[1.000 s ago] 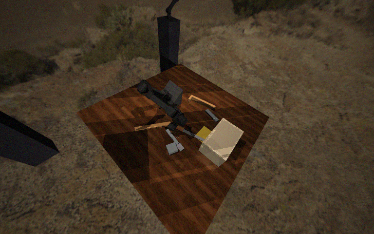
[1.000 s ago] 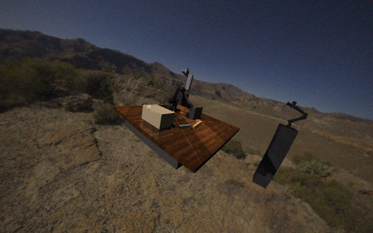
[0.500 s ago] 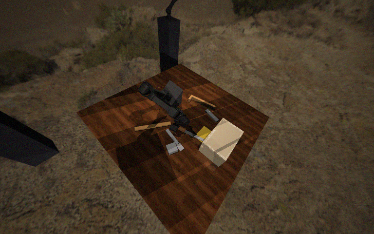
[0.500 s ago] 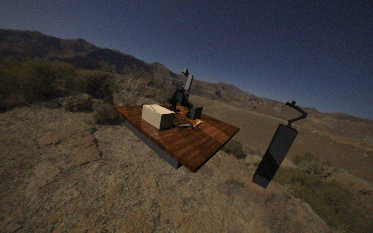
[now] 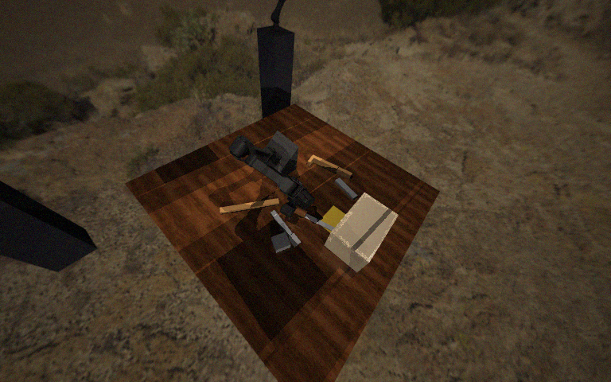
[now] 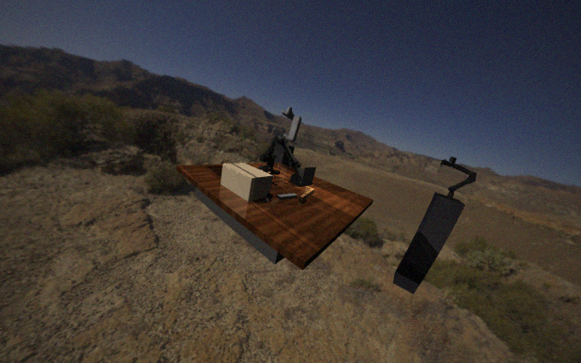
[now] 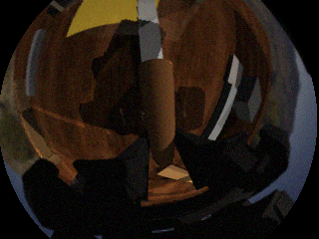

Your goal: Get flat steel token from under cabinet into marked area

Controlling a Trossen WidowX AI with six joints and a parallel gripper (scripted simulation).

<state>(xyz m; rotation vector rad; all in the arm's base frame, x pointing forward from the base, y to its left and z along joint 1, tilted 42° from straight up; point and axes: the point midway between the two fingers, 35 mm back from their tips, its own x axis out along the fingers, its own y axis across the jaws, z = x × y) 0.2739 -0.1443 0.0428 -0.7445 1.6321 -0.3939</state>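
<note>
Now: gripper tip 7 cm short of the grey scraper and 11 cm to the left of it. The rest, counted from my gripper tip: wooden stick (17 cm behind, 14 cm to the right); grey block (9 cm ahead, 18 cm to the right, 1 cm above); grey bar (13 cm ahead, 33 cm to the left).
</note>
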